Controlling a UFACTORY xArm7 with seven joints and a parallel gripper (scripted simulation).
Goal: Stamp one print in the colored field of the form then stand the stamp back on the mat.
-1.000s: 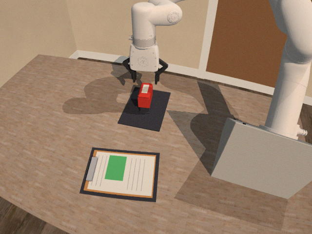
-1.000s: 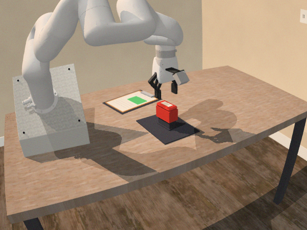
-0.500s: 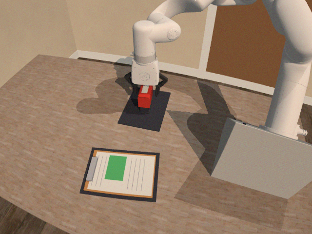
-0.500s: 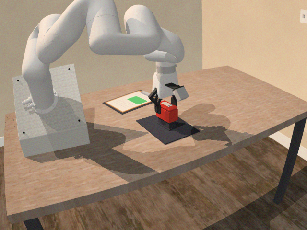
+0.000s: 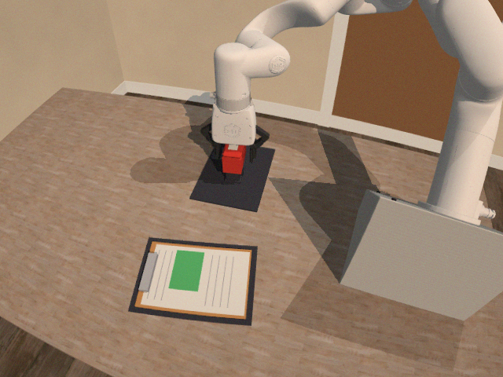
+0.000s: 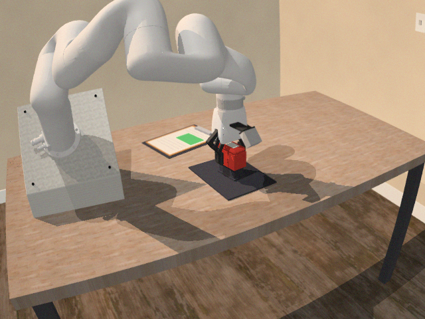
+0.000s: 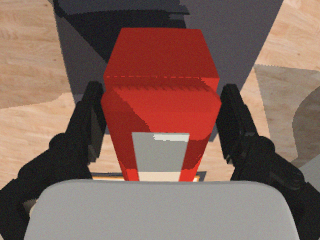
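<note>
Now: hand 20 mm above the red stamp. Also, from my hand: form: 20 mm ahead, 320 mm to the left, 60 mm below; then mat: 70 mm below.
</note>
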